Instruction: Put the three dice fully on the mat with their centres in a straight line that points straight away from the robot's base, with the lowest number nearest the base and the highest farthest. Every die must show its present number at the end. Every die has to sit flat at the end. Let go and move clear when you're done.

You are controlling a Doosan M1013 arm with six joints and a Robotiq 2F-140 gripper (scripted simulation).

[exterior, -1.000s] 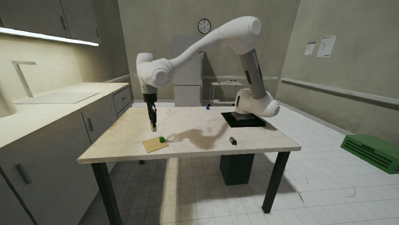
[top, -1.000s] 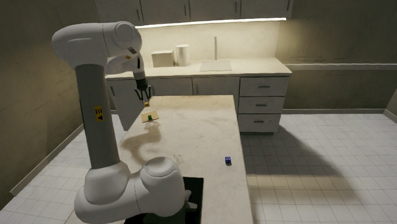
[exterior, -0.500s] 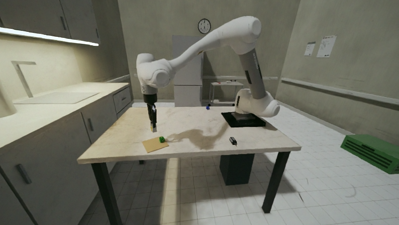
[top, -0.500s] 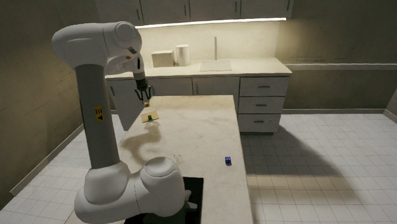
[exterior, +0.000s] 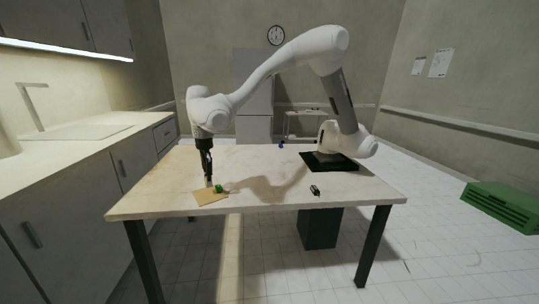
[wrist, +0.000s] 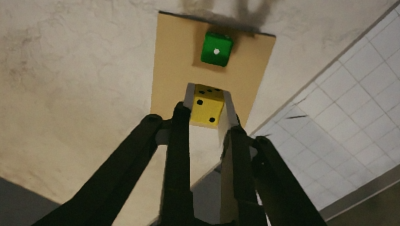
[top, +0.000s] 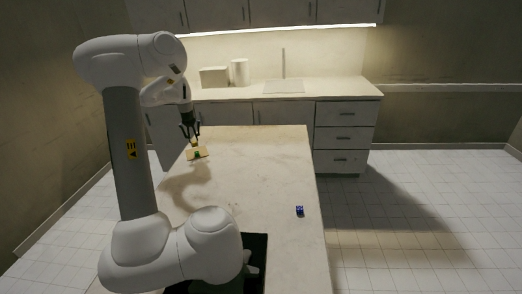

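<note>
My hand is 8 cm above the tan mat. From my hand the other things lie so: yellow die (2 cm below); green die (7 cm below, 4 cm behind, 2 cm to the right); blue die (66 cm to the right, 46 cm behind, 7 cm below).
</note>
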